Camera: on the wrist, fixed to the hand. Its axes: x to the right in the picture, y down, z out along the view.
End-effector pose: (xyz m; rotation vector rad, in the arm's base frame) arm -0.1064 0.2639 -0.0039 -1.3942 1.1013 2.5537
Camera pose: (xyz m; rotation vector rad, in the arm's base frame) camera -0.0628 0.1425 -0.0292 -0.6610 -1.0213 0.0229
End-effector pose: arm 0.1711 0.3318 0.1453 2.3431 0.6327 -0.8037
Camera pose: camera 0.2715 0.3673 0.2223 0.7282 -2.3560 0.8627
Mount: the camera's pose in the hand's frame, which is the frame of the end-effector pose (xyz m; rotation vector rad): 0.0283 0.0616 -0.1126 0.1081 0.1492 3.1176
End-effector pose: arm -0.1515 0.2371 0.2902 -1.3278 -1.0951 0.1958
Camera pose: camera -0.0274 0.1990 0.2697 1.4364 -1.8801 -1.9533
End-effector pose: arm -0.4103 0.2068 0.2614 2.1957 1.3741 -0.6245
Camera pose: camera -0.3287 0.2710 0.3420 1.4901 -2.2385 0.7205
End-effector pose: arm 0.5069 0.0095 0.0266 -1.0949 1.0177 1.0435
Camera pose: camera 0.4401 -0.0885 -0.0301 -1.0769 -1.2925 -1.4280
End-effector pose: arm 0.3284 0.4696 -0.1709 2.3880 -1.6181 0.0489
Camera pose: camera 0.2956 0.4482 -0.0455 1.6904 2.5415 -0.5790
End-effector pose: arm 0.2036 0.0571 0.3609 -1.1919 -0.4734 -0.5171
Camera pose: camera 0.2718 -0.0362 0.2982 -0.4972 1.5463 2.0112
